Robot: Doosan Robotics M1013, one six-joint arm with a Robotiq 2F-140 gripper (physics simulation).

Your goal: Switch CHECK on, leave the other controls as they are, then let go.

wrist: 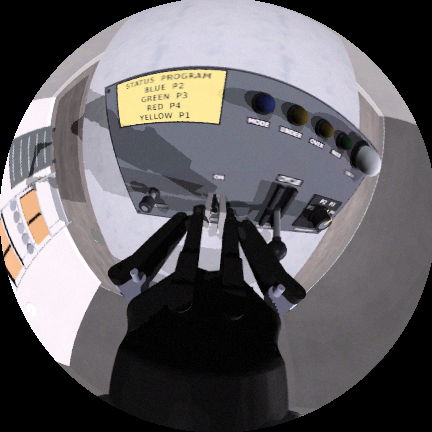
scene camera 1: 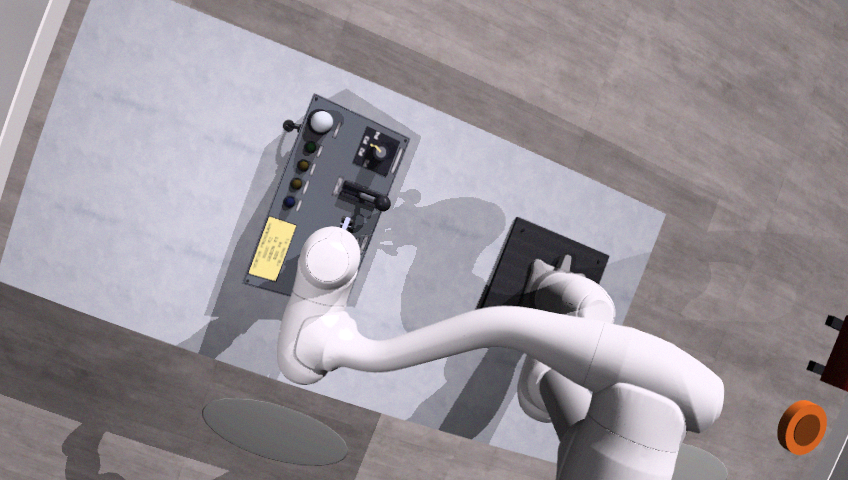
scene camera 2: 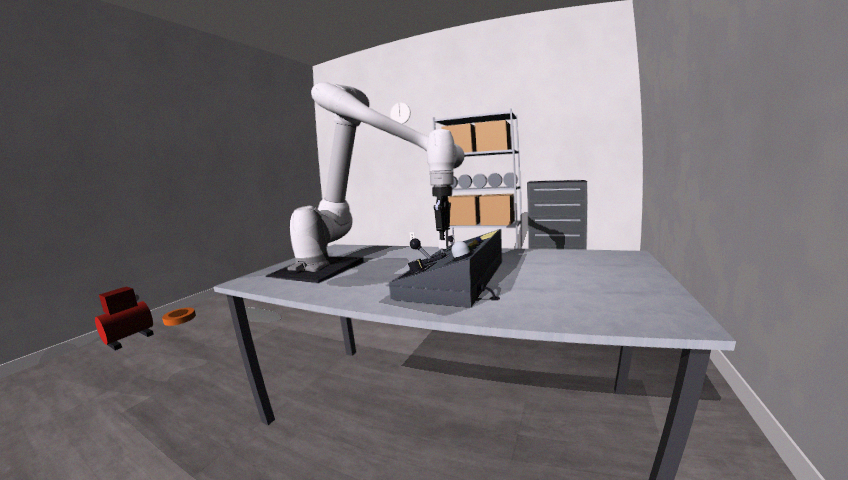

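Seen in the pictures: gripper, fingertip midpoint: (wrist: 215,201) (scene camera 2: 443,247); arm's base, link origin: (scene camera 1: 550,295) (scene camera 2: 313,265).
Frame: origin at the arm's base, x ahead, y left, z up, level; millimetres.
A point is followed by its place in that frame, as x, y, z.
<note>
The grey sloped control panel (scene camera 1: 330,172) @[721, -131, 98] (scene camera 2: 431,294) @[697, -295, 18] (wrist: 200,145) @[729, 45, 98] stands on the table. My gripper (scene camera 1: 346,223) @[641, 18, 89] (scene camera 2: 442,242) @[641, 18, 89] (wrist: 215,201) @[641, 18, 89] points down at its lower part. In the wrist view its fingertips are shut around the small toggle lever (wrist: 216,199) @[642, 16, 83], just below the ON label (wrist: 219,177) @[681, 14, 83]. I take this lever as CHECK; its name label is hidden, and the fingers cover most of the lever, so its exact tilt is hard to see. The CYCLE lever (scene camera 1: 382,202) @[576, -101, 149] (scene camera 2: 415,243) @[582, -116, 135] (wrist: 278,247) @[589, -94, 140], with a black ball end, is beside the gripper. The rotary selector (scene camera 1: 379,152) @[621, -219, 101] (wrist: 321,218) @[632, -205, 100] is beyond it.
Another small control (wrist: 146,205) @[636, 131, 114] sits at the panel's lower left in the wrist view. A row of lamps, including a blue lamp (scene camera 1: 289,201) @[791, -32, 139] (wrist: 264,103) @[786, -26, 139], and a white dome (scene camera 1: 321,121) @[775, -236, 169] (scene camera 2: 460,249) @[783, -262, 150] (wrist: 367,160) @[772, -216, 154] stand up from the panel. A yellow note (scene camera 1: 271,248) @[800, 94, 121] (wrist: 172,97) @[794, 82, 119] is on it.
</note>
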